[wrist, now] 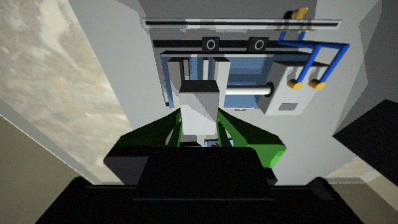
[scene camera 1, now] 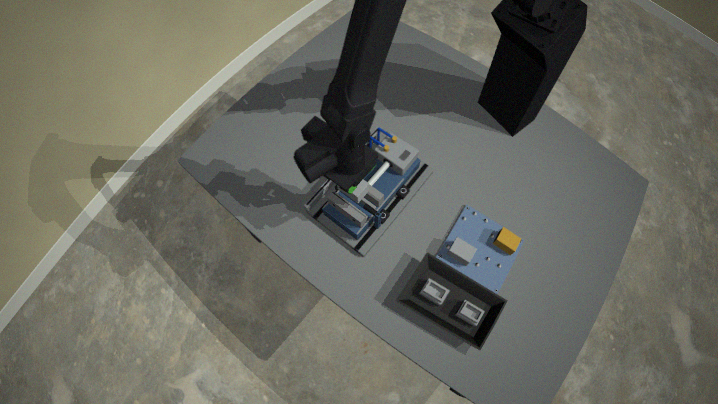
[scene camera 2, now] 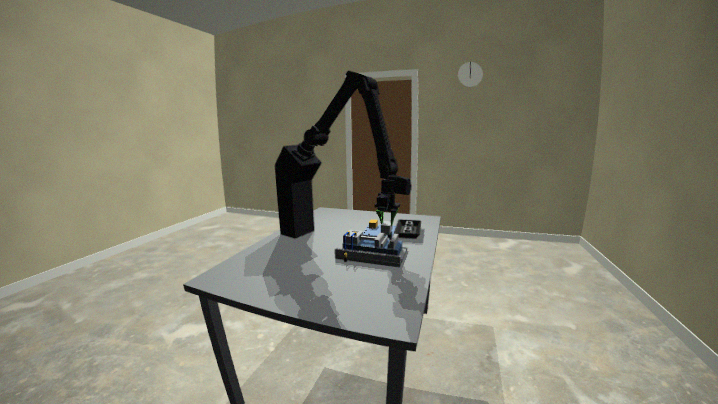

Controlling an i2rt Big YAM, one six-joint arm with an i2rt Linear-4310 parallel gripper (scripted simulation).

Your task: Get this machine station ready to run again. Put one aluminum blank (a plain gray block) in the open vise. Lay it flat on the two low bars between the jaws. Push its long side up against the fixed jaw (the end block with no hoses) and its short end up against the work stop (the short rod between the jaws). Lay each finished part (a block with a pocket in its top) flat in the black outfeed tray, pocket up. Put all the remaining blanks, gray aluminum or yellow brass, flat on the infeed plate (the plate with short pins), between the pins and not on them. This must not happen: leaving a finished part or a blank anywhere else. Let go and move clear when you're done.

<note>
The pictures show: the gripper and a blue infeed plate.
The gripper shows as well in the wrist view.
</note>
